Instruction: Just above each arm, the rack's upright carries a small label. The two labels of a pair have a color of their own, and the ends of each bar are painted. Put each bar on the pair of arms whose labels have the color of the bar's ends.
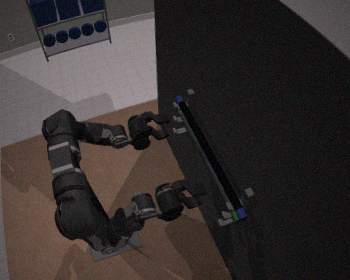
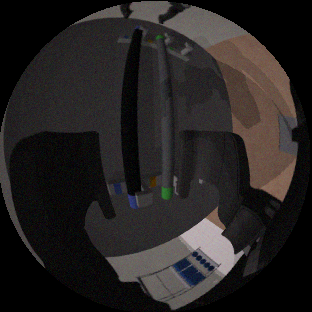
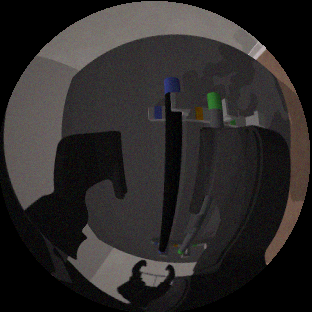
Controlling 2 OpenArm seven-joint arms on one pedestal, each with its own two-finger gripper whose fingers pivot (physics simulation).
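A black bar [image 1: 212, 157] [image 2: 130, 115] [image 3: 172, 160] with blue ends lies on the rack's arms just below the blue labels [image 2: 118, 188] [image 3: 158, 112]. A grey bar [image 2: 166, 110] [image 3: 216, 117] with green ends appears to lie on the middle arms, below the orange labels [image 2: 153, 181] [image 3: 199, 113]. A green label [image 3: 232, 122] sits lower on the upright; the arm below it carries no bar. My left gripper [image 1: 167, 127] [image 2: 147, 205] and my right gripper [image 1: 201, 196] [image 3: 158, 202] are open and empty, apart from both bars, on the robot's side of the rack.
The rack's upright [image 3: 190, 120] stands in front of a large dark surface [image 1: 260, 100]. White arm tips [image 1: 225, 221] stick out towards the robot. A shelf unit with blue bins [image 1: 70, 12] stands far at the upper left. The pedestal's base plate [image 1: 102, 254] is on the brown floor [image 1: 135, 175].
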